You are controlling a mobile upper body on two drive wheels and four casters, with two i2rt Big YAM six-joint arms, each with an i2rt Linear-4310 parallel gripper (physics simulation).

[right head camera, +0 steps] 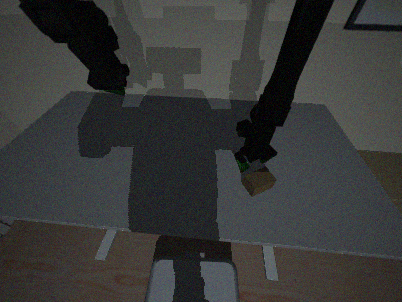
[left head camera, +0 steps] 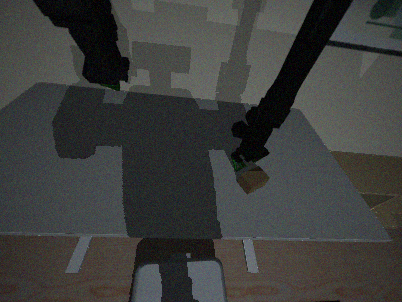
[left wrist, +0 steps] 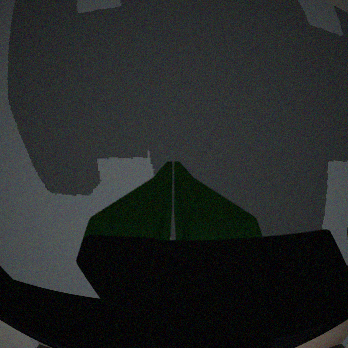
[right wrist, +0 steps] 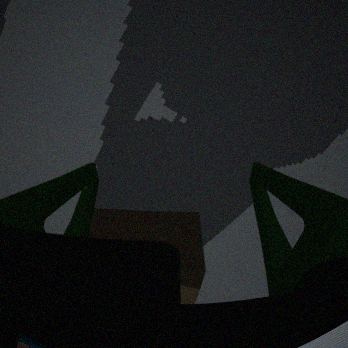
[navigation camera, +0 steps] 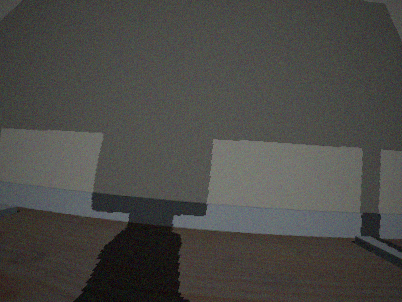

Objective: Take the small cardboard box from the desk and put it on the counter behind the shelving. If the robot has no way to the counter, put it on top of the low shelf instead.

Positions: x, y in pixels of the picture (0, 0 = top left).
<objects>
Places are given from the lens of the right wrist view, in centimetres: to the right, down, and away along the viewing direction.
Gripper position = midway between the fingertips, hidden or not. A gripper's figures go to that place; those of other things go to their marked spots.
my right gripper (right wrist: 173, 171): 0, 0, 13
small brown cardboard box (right wrist: 182, 229): 1, 4, 15
grey desk (right wrist: 173, 110): 0, -3, 12
The marked spots on the grey desk and the small brown cardboard box are 8 cm apart.
</objects>
